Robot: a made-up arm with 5 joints. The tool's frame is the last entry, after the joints.
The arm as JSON. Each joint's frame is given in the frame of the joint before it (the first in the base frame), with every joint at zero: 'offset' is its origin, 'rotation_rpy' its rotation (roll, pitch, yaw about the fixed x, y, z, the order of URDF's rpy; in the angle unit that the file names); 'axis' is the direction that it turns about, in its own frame. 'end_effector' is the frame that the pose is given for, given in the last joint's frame.
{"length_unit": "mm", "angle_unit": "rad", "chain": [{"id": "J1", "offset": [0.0, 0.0, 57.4], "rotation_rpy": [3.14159, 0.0, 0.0], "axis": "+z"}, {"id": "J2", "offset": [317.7, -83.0, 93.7], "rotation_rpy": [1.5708, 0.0, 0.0], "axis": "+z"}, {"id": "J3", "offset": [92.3, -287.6, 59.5], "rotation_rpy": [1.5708, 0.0, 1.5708], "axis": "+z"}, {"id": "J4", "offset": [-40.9, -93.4, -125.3], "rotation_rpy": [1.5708, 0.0, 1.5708], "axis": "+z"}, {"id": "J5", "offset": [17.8, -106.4, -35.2], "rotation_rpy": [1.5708, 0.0, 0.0], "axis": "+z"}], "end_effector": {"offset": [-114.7, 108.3, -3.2], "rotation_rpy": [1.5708, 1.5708, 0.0]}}
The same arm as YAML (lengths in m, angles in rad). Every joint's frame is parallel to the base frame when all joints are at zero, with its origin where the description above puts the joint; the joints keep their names.
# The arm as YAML. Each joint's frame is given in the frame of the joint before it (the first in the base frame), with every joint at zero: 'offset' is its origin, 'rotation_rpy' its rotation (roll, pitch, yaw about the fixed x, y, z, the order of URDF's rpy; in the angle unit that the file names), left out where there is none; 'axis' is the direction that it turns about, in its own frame. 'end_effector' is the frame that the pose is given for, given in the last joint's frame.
length_unit: m
angle_unit: rad
chain:
  - id: J1
    offset: [0.0, 0.0, 0.0574]
    axis: "-z"
  - id: J2
    offset: [0.3177, 0.083, -0.0937]
    axis: "+y"
  - id: J3
    offset: [0.0923, 0.0595, 0.2876]
    axis: "+x"
  - id: J4
    offset: [-0.1253, -0.0934, 0.0409]
    axis: "-z"
  - id: J5
    offset: [-0.1064, 0.0178, 0.0352]
    axis: "-x"
end_effector:
  offset: [0.0032, -0.1147, -0.1083]
  rotation_rpy: [0.0, 0.0, 0.0]

